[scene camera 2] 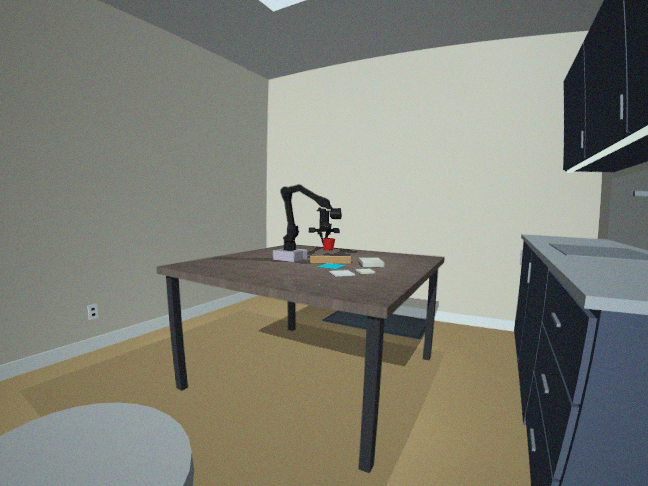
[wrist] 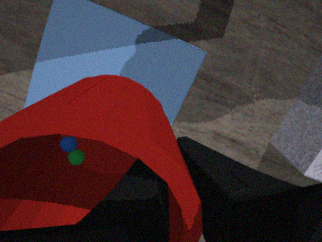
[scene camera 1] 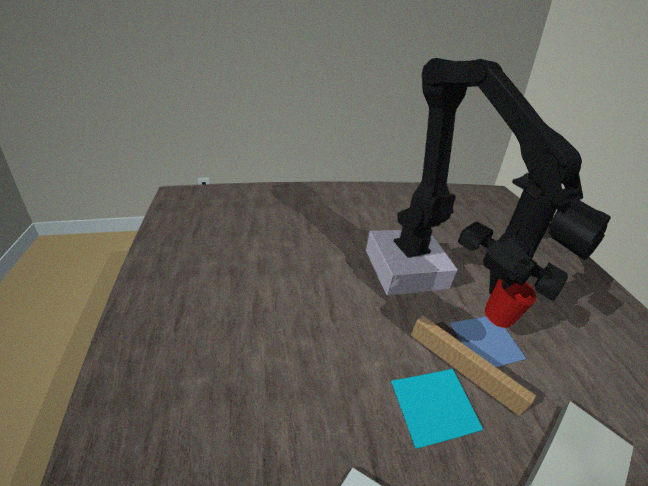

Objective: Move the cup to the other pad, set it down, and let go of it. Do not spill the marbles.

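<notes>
A red cup (scene camera 1: 504, 307), a light blue pad (scene camera 1: 494, 344), a cyan pad (scene camera 1: 435, 407) and a wooden bar (scene camera 1: 510, 393) are visible. The wrist view includes the red cup (wrist: 115, 120) and the light blue pad (wrist: 73, 47). My gripper (scene camera 1: 493, 294) is visible as well, and the wrist view contains the gripper (wrist: 169, 148) too.
</notes>
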